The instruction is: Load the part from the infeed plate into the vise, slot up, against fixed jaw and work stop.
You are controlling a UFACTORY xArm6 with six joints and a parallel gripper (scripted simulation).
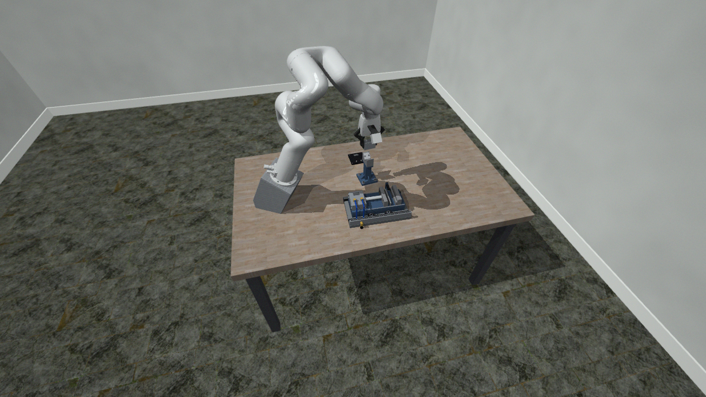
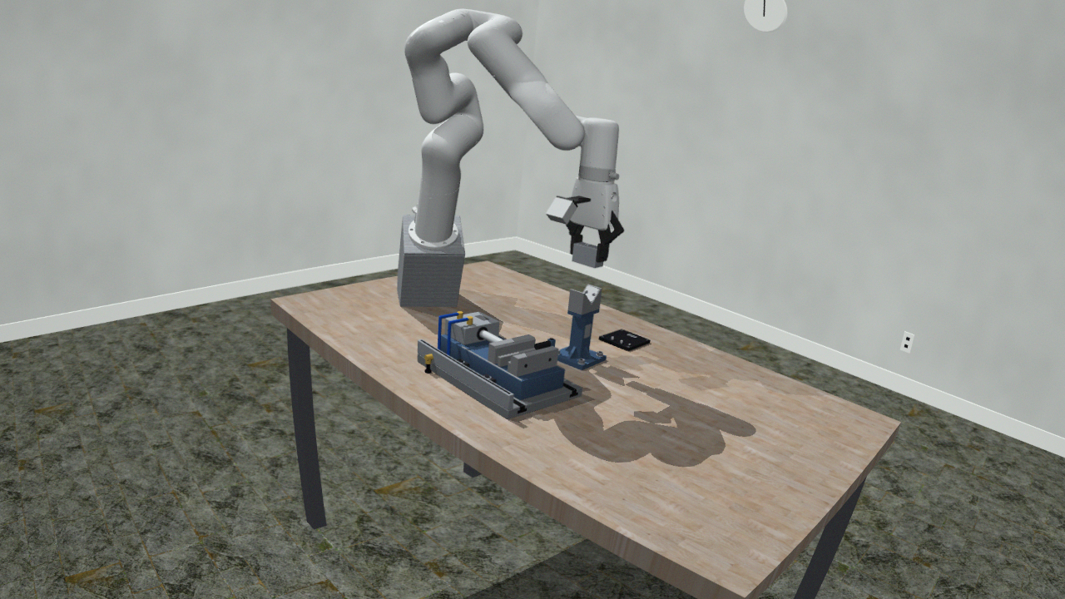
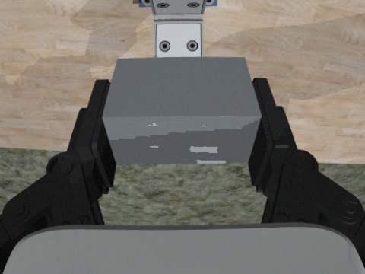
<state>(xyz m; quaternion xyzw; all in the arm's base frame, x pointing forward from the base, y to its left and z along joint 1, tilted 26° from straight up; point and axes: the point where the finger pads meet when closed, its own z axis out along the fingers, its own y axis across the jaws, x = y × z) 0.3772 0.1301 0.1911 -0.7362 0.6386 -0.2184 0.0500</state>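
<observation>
Right now my hand is 10 mm to the right of the grey block and 10 mm above it. The rest, counted from my hand: cylinder rod 30 mm behind, 220 mm to the right, 170 mm below; dark work stop rod 60 mm ahead, 170 mm to the right, 160 mm below; blue v-block stand 190 mm below.
</observation>
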